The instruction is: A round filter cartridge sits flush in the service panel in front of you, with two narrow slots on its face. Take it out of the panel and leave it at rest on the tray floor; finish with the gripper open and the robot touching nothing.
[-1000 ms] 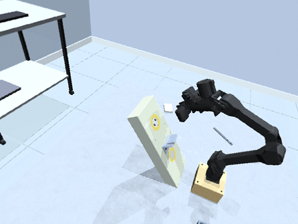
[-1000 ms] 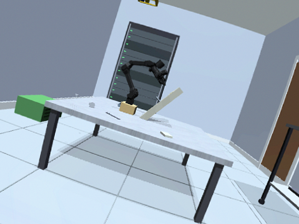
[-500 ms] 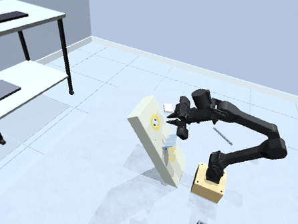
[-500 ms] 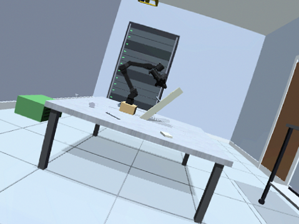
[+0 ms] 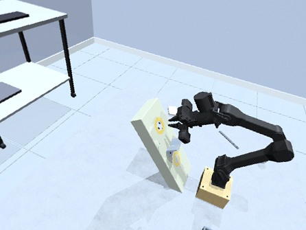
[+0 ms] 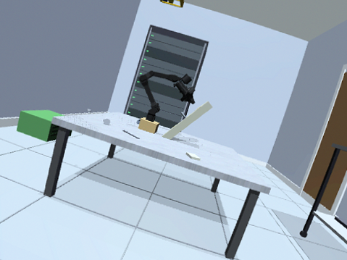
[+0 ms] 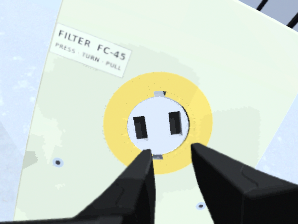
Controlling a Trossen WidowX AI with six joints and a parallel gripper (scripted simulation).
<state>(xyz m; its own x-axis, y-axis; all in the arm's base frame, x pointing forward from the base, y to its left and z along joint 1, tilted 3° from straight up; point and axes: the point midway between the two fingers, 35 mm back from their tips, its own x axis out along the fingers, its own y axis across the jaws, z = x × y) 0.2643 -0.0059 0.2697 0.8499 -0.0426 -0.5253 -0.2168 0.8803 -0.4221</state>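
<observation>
Now: gripper tip 50 mm short of the round filter cartridge and 40 mm above it. From my gripper tip the other things lie so: tray (360 mm behind, 300 mm to the left, 310 mm below); white flat block (70 mm ahead, 500 mm to the right, 320 mm below); grey bracket (50 mm behind, 130 mm below).
</observation>
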